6 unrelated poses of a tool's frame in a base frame.
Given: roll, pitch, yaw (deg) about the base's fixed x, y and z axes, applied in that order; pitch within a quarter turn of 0, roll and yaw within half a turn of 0; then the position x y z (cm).
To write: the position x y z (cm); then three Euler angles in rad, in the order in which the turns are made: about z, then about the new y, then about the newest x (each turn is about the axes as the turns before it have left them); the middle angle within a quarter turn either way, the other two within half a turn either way. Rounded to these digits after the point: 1 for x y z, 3 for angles.
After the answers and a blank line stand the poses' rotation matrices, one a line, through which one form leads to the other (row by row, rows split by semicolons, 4 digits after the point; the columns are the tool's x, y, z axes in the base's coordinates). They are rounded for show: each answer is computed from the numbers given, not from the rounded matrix.
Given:
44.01 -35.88 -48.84 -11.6 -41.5 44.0
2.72 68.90 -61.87 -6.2 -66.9 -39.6
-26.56 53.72 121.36 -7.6 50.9 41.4
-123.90 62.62 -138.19 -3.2 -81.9 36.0
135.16 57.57 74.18 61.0 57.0 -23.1
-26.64 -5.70 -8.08 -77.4 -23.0 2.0
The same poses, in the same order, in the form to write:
-11.6 -41.5 44.0 -0.852 -0.626 0.768
-6.2 -66.9 -39.6 -1.080 1.203 0.047
-7.6 50.9 41.4 2.118 0.938 -0.464
-3.2 -81.9 36.0 -2.412 1.093 -2.162
61.0 57.0 -23.1 1.295 1.005 2.359
-77.4 -23.0 2.0 -0.141 -0.099 -0.465

0.5333 0.2735 -0.8005; -0.6100 0.7799 -0.1399; 0.5861 0.5629 0.5827
0.1697 0.9018 0.3975; -0.3175 0.4319 -0.8442; -0.9330 0.0171 0.3596
-0.3079 -0.5762 -0.7571; 0.5053 -0.7733 0.3830; -0.8061 -0.2646 0.5293
-0.3428 0.1775 0.9225; -0.3066 0.9071 -0.2885; -0.8880 -0.3817 -0.2565
0.1462 0.8445 0.5153; 0.5160 0.3793 -0.7681; -0.8440 0.3781 -0.3803
0.9852 0.1697 -0.0249; -0.1399 0.8787 0.4564; 0.0993 -0.4462 0.8894

